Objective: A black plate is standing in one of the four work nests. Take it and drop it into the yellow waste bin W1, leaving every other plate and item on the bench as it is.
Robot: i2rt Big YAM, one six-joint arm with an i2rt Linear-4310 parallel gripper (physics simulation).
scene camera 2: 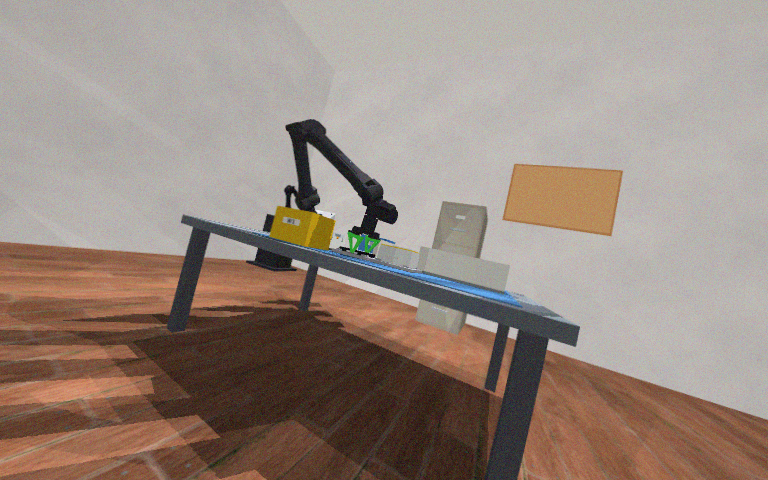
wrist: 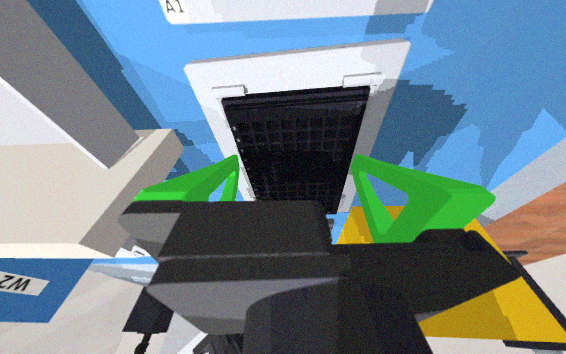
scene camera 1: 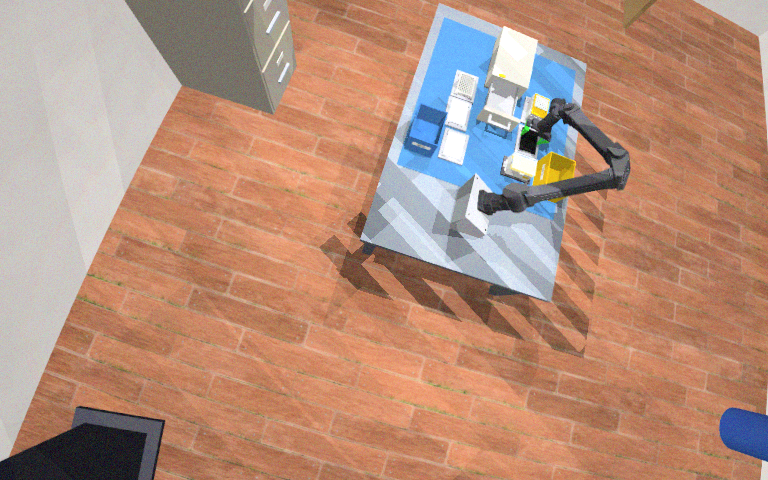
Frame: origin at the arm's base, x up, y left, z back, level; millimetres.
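Seen in the pictures: gripper, fingertip midpoint: [scene camera 2: 359,253] [wrist: 296,161] [scene camera 1: 528,139]; arm's base, link origin: [scene camera 1: 484,202].
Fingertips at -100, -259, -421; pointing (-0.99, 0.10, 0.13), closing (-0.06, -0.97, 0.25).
Pixels of each thing's top centre, then the offset from my fingertips to it, as dx, dy, dz. "spot": a spot on its surface instead.
- black plate, top centre: [wrist: 296,178] [scene camera 2: 357,250] [scene camera 1: 529,139] +10, +2, +9
- white work nest, top centre: [wrist: 296,170] [scene camera 2: 357,252] [scene camera 1: 528,140] +2, +2, +9
- yellow waste bin W1, top centre: [wrist: 418,336] [scene camera 2: 307,213] [scene camera 1: 561,172] +104, -106, +205
- beige cabinet, surface spot: [scene camera 1: 515,48] spot: +86, +131, -449
- blue bin W2, top centre: [scene camera 1: 429,123] [scene camera 2: 378,238] +104, +538, +107
- white unit labelled A1, surface spot: [wrist: 300,10] spot: -4, -16, -87
- pale-yellow-topped item, top centre: [scene camera 1: 524,163] +59, +54, +174
The black plate [scene camera 1: 528,141] [wrist: 300,155] lies flat in a white work nest [wrist: 295,75], with small clips at its far corners; its surface shows a grid of wells. My gripper [scene camera 1: 534,136] [scene camera 2: 362,249] [wrist: 296,161] is open and empty. Its green fingertips are on either side of the plate's long edges in the wrist view; the exact gap and height are hard to tell. The gripper body hides the plate's near end there. The yellow waste bin W1 [scene camera 1: 556,164] [scene camera 2: 289,227] [wrist: 480,315] stands beside the nest, toward the arm base.
A beige cabinet [scene camera 1: 515,48] has its drawer [scene camera 1: 498,120] [wrist: 45,195] pulled out beside the gripper. A blue bin W2 [scene camera 1: 423,133] [wrist: 25,305] stands across the bench. A white unit labelled A1 [wrist: 300,10] is past the nest. A pale-yellow-topped item [scene camera 1: 523,165] sits near W1.
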